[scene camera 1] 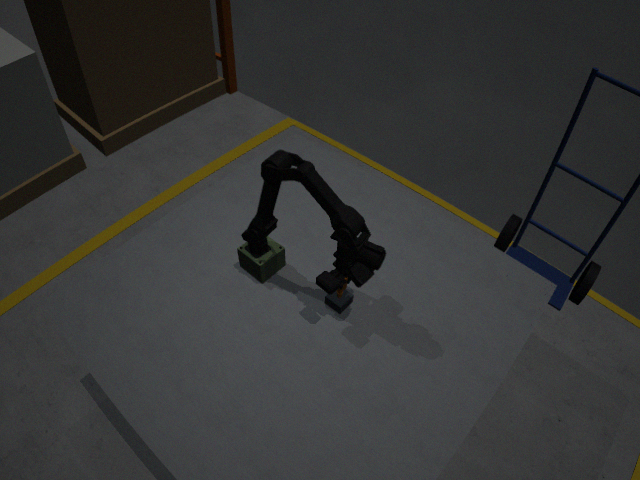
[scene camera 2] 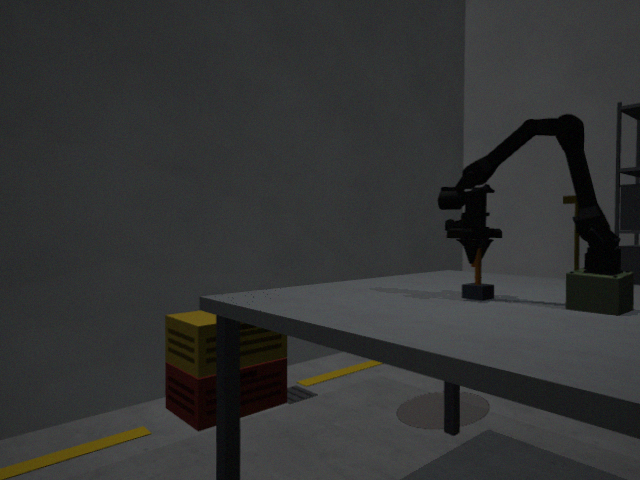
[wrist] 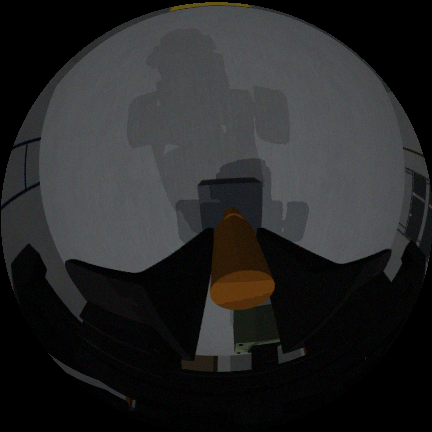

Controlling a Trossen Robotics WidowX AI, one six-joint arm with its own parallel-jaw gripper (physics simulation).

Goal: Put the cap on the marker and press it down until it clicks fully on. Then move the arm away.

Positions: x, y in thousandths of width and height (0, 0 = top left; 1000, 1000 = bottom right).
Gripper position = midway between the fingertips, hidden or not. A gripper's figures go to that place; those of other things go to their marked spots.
Labels:
My gripper (wrist: 543, 543) is 0.09 m from the lens. An orange cap (wrist: 557, 645): 0.06 m from the lens. A dark grey block (wrist: 566, 448): 0.15 m from the lens. The marked spots on the dark grey block and the orange cap are 0.10 m apart.

